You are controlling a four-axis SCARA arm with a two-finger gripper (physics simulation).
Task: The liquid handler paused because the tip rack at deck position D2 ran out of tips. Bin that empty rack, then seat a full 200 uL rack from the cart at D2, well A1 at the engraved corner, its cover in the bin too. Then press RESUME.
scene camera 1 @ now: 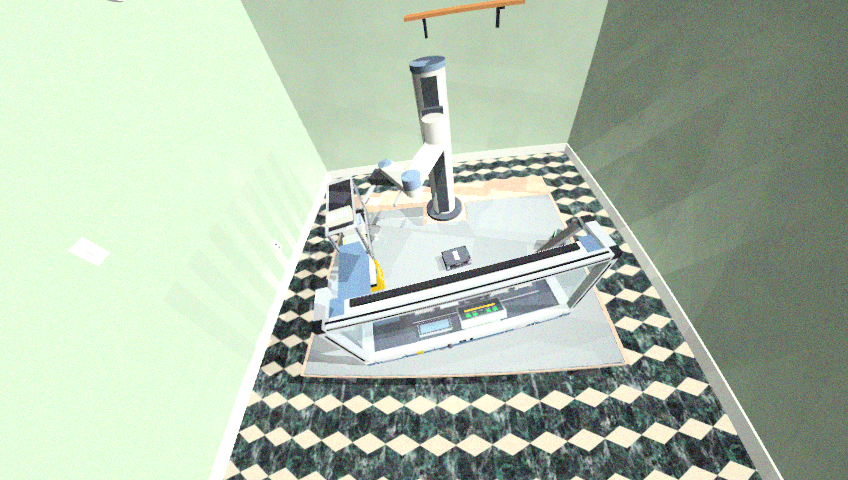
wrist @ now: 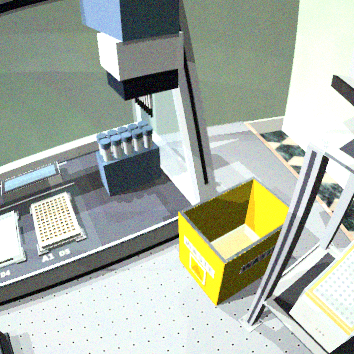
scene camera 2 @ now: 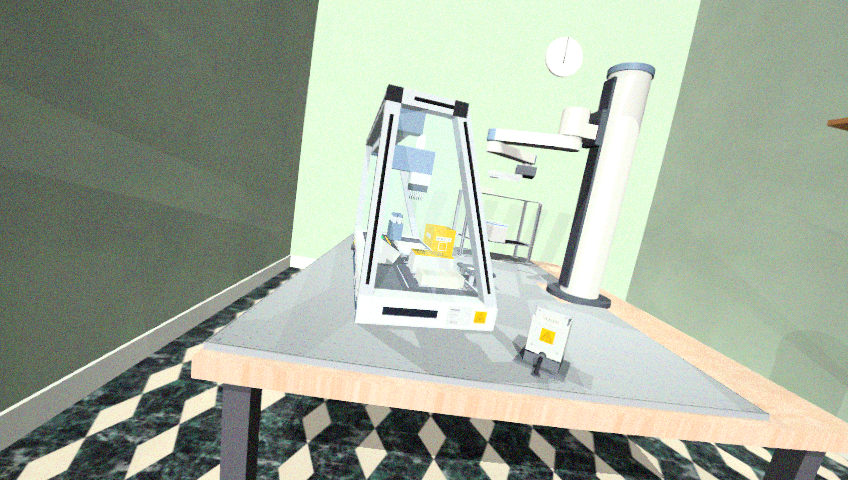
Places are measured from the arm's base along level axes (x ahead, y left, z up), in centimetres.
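Pixels of known places: gripper, fingertip midpoint: (scene camera 1: 378,204) (wrist: 151,54) (scene camera 2: 488,173); arm's base, origin of the base link: (scene camera 1: 444,208) (scene camera 2: 577,297).
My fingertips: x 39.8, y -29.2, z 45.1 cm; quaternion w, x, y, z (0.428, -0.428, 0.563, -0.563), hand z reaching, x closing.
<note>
For each thing: its top centre in the pictures, then the offset to it from my fingertips. "*": a spot on its surface instead.
- yellow waste bin, middle of its top: (wrist: 240,213) (scene camera 2: 440,226) (scene camera 1: 362,271) dx +16.5, dy -16.0, dz -30.3 cm
- tip rack with a yellow band, surface spot: (wrist: 325,312) * dx -3.9, dy -17.3, dz -27.9 cm
- cart, surface spot: (wrist: 286,240) * dx +3.4, dy -13.3, dz -20.3 cm
- perforated rack, middle of its top: (wrist: 52,217) (scene camera 2: 409,243) dx +31.8, dy +15.1, dz -36.5 cm
- white labware, surface spot: (wrist: 9,237) * dx +28.9, dy +24.7, dz -36.7 cm
- blue tube rack, surface spot: (wrist: 131,170) * dx +36.9, dy -2.3, dz -33.4 cm
- dark box, middle of its top: (scene camera 2: 475,267) (scene camera 1: 456,254) dx +5.4, dy +34.0, dz -38.2 cm
My gripper (scene camera 1: 382,196) (scene camera 2: 504,175) is open and empty, raised beside the cart; its fingertips cannot be made out in the wrist view. The yellow waste bin (scene camera 1: 378,277) (scene camera 2: 440,239) (wrist: 200,252) stands between the liquid handler and the cart; a pale surface shows at its bottom, but I cannot tell whether it is an object. A tip rack with a yellow band (wrist: 325,312) sits on the cart (wrist: 286,240) at the wrist view's right edge. White racks (scene camera 2: 440,277) stand on the deck; which is at D2 cannot be told. A panel with green marks (scene camera 1: 482,313) shows; RESUME is not legible.
In the wrist view, a perforated rack (wrist: 55,220) stands at D5, white labware (wrist: 9,237) at D4, and a blue tube rack (wrist: 131,170) behind. The blue pipetting head (scene camera 2: 413,159) (wrist: 145,20) hangs above the deck. A dark box (scene camera 1: 456,256) lies behind the handler.
</note>
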